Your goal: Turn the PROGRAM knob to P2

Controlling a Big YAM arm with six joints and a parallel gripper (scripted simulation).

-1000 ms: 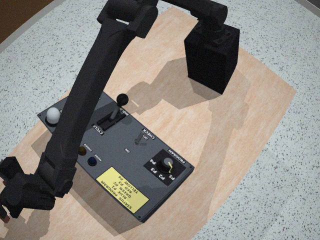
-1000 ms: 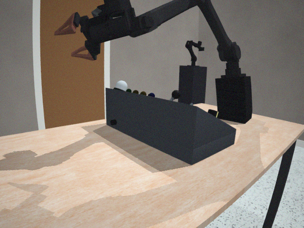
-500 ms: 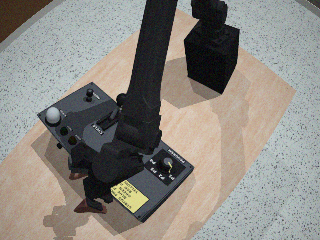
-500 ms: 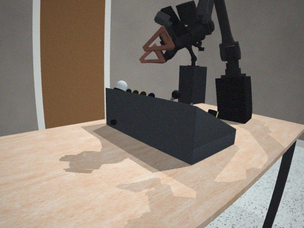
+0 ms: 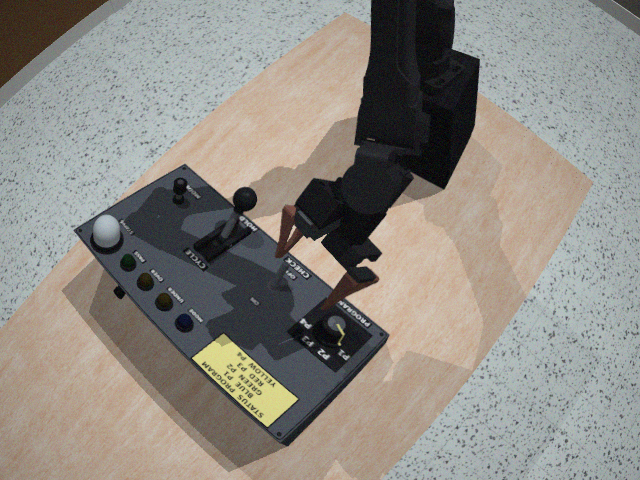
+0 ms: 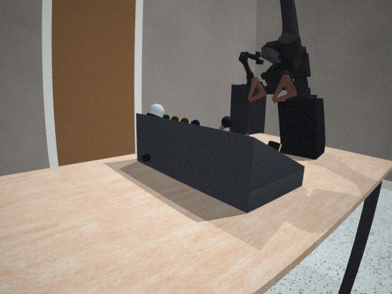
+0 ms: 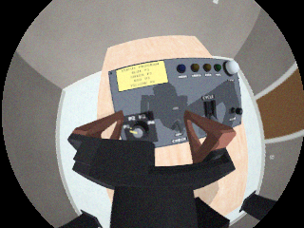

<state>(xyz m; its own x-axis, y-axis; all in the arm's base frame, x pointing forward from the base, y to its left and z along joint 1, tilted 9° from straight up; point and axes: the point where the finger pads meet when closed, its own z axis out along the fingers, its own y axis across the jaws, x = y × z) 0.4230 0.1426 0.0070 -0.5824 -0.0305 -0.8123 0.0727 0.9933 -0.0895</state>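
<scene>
Right now my hand is 1 cm past the ball-topped lever, 19 cm to the left of it and 12 cm above it. Round my hand: small knob 2 cm ahead, 31 cm to the right, 13 cm below; then check toggle 7 cm to the right, 13 cm below; then dark grey console 4 cm ahead, 12 cm to the right, 15 cm below.
</scene>
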